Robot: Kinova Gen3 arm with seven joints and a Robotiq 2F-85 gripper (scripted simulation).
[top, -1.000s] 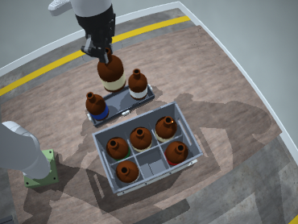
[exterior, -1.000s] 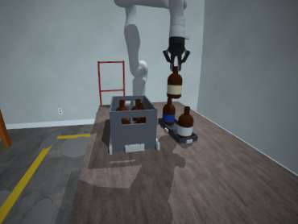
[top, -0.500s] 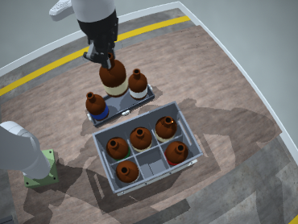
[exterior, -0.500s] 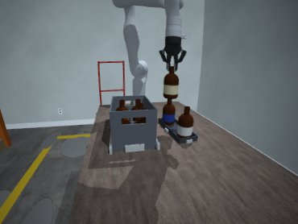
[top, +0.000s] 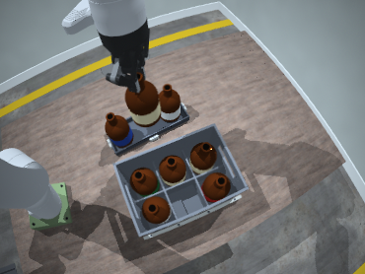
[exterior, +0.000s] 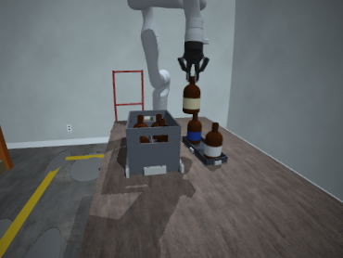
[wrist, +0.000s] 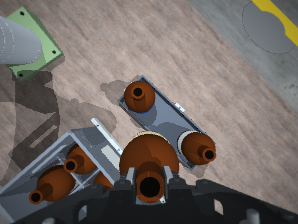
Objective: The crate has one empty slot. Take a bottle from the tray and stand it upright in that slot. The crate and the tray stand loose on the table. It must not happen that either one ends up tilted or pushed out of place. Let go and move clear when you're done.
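My hand is 7 cm above the cream-label bottle. From my hand the other things lie so: grey crate 2 cm behind, 17 cm to the right, 25 cm below; then blue-label bottle 8 cm behind, 7 cm to the left, 25 cm below; then white-label bottle 10 cm ahead, 6 cm to the left, 25 cm below.
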